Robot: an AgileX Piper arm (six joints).
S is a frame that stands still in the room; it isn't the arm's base.
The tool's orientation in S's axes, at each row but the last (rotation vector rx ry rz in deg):
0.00 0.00 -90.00
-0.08 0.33 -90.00
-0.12 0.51 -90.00
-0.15 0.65 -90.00
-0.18 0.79 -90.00
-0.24 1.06 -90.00
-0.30 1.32 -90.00
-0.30 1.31 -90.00
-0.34 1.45 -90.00
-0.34 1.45 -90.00
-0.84 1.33 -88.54
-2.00 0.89 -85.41
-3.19 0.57 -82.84
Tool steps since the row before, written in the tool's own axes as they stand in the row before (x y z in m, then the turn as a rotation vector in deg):
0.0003 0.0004 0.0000 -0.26 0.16 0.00
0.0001 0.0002 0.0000 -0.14 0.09 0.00
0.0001 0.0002 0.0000 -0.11 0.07 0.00
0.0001 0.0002 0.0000 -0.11 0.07 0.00
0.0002 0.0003 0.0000 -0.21 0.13 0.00
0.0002 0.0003 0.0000 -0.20 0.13 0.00
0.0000 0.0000 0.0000 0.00 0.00 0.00
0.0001 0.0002 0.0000 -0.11 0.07 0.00
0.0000 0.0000 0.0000 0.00 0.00 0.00
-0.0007 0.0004 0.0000 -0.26 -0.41 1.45
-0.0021 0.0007 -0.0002 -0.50 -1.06 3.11
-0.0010 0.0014 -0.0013 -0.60 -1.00 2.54
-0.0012 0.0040 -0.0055 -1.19 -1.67 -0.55
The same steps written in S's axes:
0.0004 -0.0003 0.0000 0.16 0.26 0.00
0.0002 -0.0001 0.0000 0.09 0.14 0.00
0.0002 -0.0001 0.0000 0.07 0.11 0.00
0.0002 -0.0001 0.0000 0.07 0.11 0.00
0.0003 -0.0002 0.0000 0.13 0.21 0.00
0.0003 -0.0002 0.0000 0.13 0.20 0.00
0.0000 0.0000 0.0000 0.00 0.00 0.00
0.0002 -0.0001 0.0000 0.07 0.11 0.00
0.0000 0.0000 0.0000 0.00 0.00 0.00
0.0004 0.0007 0.0000 -0.38 0.24 1.46
0.0006 0.0021 -0.0002 -1.00 0.46 3.14
0.0013 0.0011 -0.0014 -0.96 0.55 2.56
0.0036 0.0015 -0.0057 -1.83 0.96 -0.51

